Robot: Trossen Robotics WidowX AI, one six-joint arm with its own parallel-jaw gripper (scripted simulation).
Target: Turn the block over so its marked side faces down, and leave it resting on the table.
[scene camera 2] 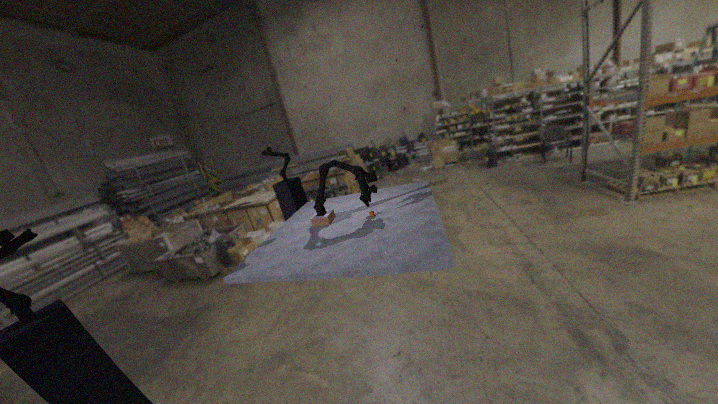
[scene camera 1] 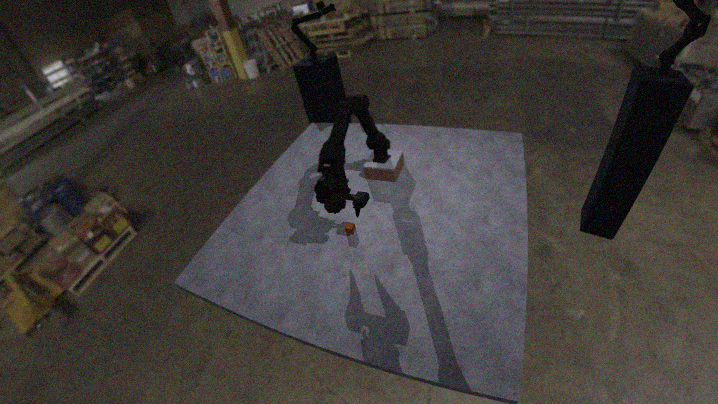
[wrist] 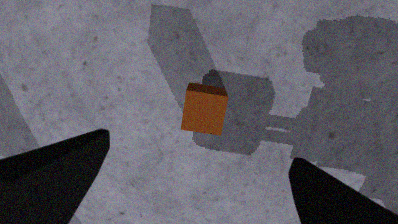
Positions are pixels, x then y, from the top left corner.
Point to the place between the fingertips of my gripper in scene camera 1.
At 346, 214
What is my gripper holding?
Nothing.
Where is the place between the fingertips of my gripper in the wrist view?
201, 153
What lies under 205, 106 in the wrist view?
An orange block.
